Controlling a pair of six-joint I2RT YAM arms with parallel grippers.
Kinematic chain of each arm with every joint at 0, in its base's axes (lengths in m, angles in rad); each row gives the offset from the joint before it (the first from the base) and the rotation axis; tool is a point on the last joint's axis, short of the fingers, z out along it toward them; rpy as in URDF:
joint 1: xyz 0 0 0.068 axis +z
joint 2: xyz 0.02 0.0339 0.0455 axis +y
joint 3: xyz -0.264 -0.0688 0 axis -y
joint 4: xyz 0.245 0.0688 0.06 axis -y
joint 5: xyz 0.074 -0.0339 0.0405 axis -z
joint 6: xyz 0.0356 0 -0.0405 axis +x
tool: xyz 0 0 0 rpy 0 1.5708 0
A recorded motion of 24 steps. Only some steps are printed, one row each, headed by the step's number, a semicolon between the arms.
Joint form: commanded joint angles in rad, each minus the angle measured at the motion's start. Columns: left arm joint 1, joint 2, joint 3, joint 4, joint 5, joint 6; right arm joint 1, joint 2, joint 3, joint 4, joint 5, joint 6.
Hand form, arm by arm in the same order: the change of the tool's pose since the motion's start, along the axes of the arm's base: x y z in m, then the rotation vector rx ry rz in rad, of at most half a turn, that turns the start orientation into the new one. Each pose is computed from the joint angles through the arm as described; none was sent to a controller.
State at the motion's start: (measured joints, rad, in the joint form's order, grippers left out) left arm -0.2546 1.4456 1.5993 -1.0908 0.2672 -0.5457; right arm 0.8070 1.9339 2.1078 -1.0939 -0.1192 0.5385
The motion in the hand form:
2: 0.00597 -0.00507 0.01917 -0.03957 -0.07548 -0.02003; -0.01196 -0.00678 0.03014 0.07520 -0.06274 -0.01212
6: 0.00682 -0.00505 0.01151 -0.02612 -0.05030 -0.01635; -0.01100 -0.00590 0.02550 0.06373 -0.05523 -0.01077
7: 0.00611 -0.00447 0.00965 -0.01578 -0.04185 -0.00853; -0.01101 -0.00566 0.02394 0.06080 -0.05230 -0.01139
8: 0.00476 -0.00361 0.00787 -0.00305 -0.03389 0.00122; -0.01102 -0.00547 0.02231 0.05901 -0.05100 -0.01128
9: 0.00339 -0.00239 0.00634 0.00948 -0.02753 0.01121; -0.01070 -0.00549 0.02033 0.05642 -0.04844 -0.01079
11: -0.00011 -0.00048 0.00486 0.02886 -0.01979 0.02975; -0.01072 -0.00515 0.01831 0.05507 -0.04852 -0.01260
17: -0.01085 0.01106 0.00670 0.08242 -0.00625 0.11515; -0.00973 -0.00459 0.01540 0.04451 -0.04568 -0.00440
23: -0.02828 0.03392 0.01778 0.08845 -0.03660 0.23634; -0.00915 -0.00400 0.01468 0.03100 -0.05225 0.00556
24: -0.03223 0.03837 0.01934 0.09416 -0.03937 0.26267; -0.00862 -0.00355 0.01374 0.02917 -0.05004 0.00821
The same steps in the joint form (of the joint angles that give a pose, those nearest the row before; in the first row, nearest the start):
2: -0.0092 0.0224 0.0773 0.0291 0.0216 -0.0035; 0.0108 -0.0494 0.0335 0.0173 0.0101 0.0216
6: -0.0092 0.0240 0.0542 0.0257 0.0141 -0.0020; 0.0106 -0.0471 0.0204 0.0189 0.0108 0.0190
7: -0.0092 0.0222 0.0479 0.0197 0.0032 -0.0034; 0.0111 -0.0479 0.0138 0.0208 0.0114 0.0199
8: -0.0092 0.0181 0.0401 0.0128 -0.0109 -0.0050; 0.0115 -0.0499 0.0044 0.0259 0.0118 0.0199
9: -0.0080 0.0133 0.0324 0.0066 -0.0245 -0.0058; 0.0108 -0.0516 -0.0055 0.0303 0.0109 0.0191
11: -0.0077 0.0015 0.0196 -0.0039 -0.0488 -0.0106; 0.0116 -0.0547 -0.0183 0.0393 0.0134 0.0205
17: 0.0132 -0.0352 0.0047 -0.0469 -0.1259 -0.0351; 0.0106 -0.0503 -0.0217 0.0363 0.0114 0.0101
23: 0.0795 -0.1090 -0.0131 -0.0663 -0.1698 -0.0693; 0.0110 -0.0441 -0.0141 0.0278 0.0163 -0.0063
24: 0.0928 -0.1234 -0.0172 -0.0739 -0.1826 -0.0758; 0.0106 -0.0412 -0.0134 0.0268 0.0142 -0.0084

